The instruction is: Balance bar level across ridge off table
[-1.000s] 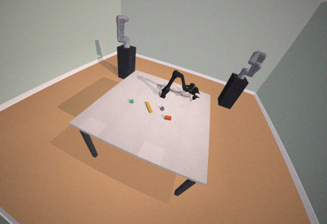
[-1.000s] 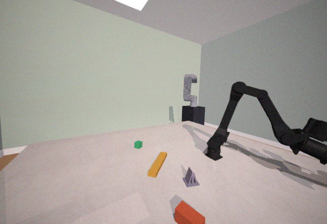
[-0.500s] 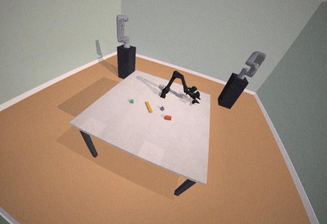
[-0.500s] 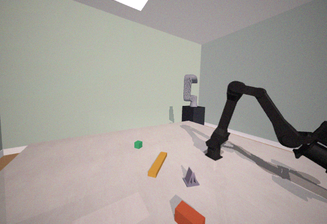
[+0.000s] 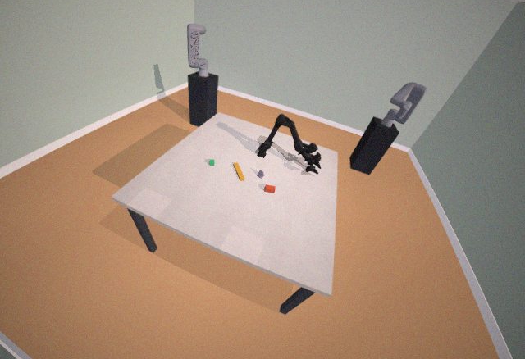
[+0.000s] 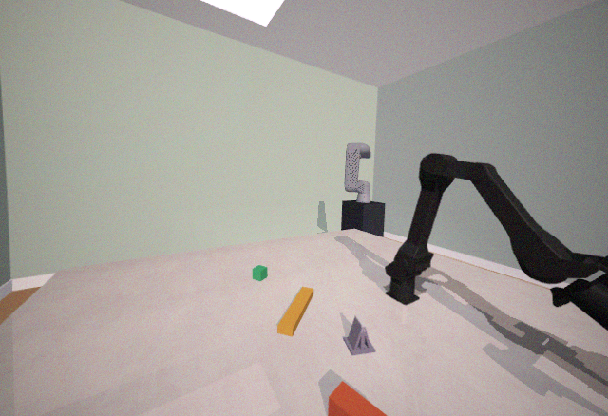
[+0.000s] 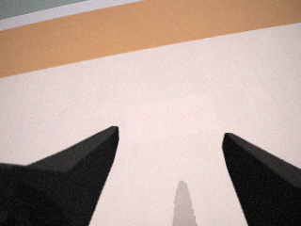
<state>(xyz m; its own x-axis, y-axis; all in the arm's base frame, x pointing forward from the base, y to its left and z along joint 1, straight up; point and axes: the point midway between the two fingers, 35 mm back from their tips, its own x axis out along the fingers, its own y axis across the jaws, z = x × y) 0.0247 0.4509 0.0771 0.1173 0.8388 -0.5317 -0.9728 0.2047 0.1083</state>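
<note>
My gripper tip is now 32 cm short of the red block, 30 cm to the left of it and 4 cm above it. Also, from my gripper tip: green cube: 28 cm ahead, 77 cm to the right, 4 cm below; then bar: 26 cm ahead, 56 cm to the right, 5 cm below.
</note>
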